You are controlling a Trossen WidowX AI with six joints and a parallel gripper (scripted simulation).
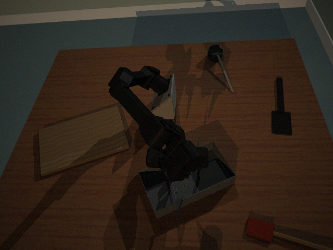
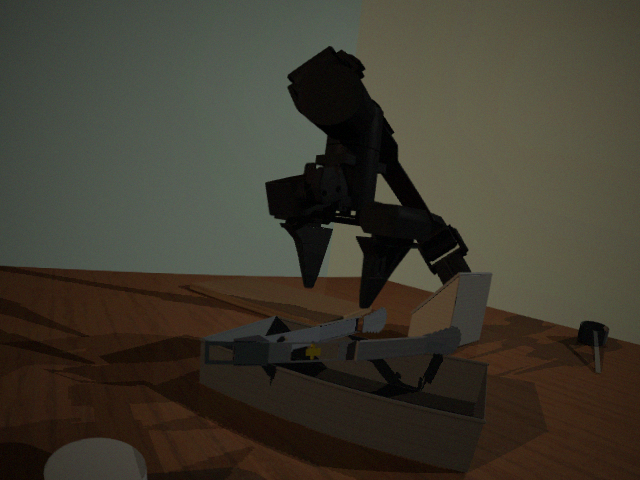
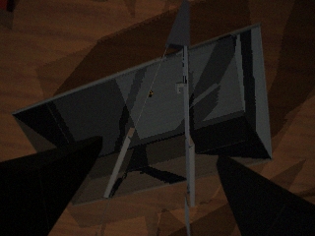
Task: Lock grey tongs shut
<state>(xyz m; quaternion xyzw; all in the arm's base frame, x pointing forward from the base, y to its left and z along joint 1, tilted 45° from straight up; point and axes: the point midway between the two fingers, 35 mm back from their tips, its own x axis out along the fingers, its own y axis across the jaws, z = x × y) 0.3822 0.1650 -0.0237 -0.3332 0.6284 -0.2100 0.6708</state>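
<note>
The roasting tin lies 3 cm behind my gripper tip, 2 cm to the left of it and 10 cm below it. The rest, counted from my gripper tip: wooden board 15 cm behind, 45 cm to the right, 12 cm below; then pale round thing 24 cm ahead, 12 cm to the left, 11 cm below; then black spatula 43 cm behind, 36 cm to the left, 12 cm below.
</note>
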